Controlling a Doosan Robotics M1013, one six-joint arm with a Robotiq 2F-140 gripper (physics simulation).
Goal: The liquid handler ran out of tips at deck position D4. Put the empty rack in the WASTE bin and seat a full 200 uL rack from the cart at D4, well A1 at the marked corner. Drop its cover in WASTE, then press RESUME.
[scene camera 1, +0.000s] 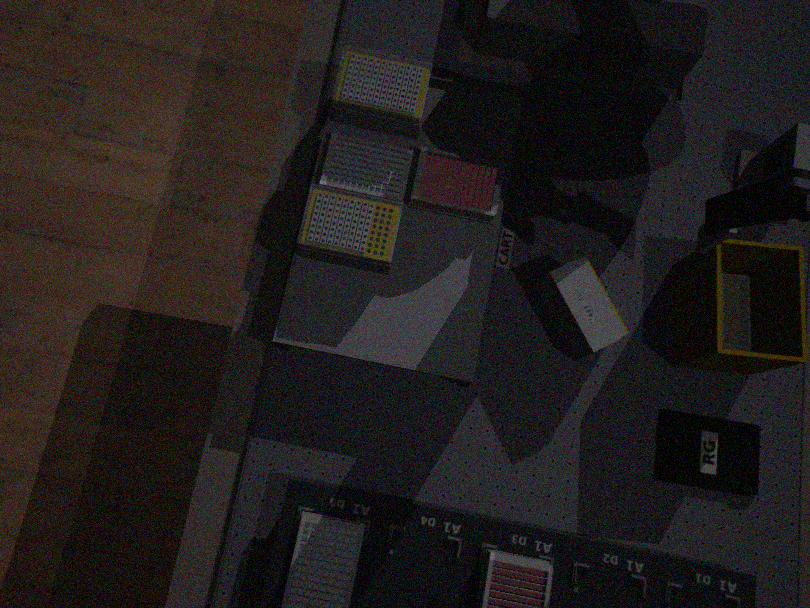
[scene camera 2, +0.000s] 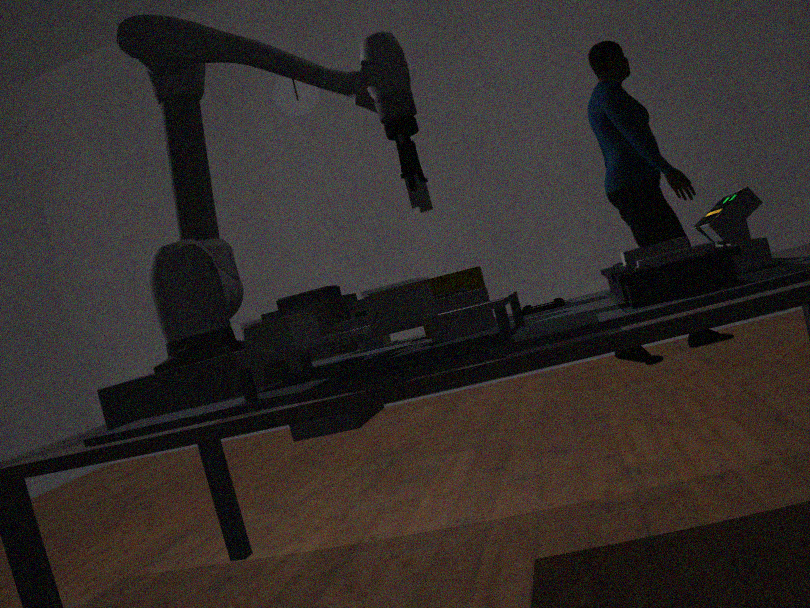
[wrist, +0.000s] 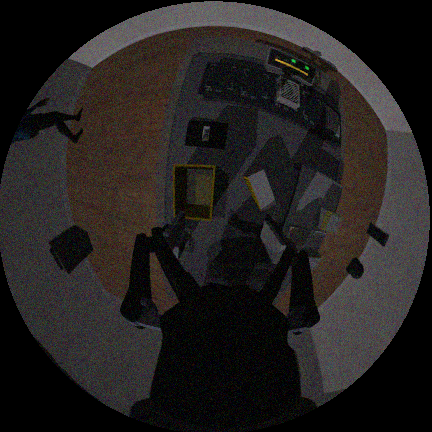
My gripper (scene camera 1: 761, 249) is open and holds nothing. Further things: a cart (wrist: 313, 188) and a black block marked RG (scene camera 1: 694, 450).
My gripper is seen too in scene camera 2 (scene camera 2: 423, 208) and in the wrist view (wrist: 224, 223). The black block marked RG also shows in the wrist view (wrist: 199, 132).
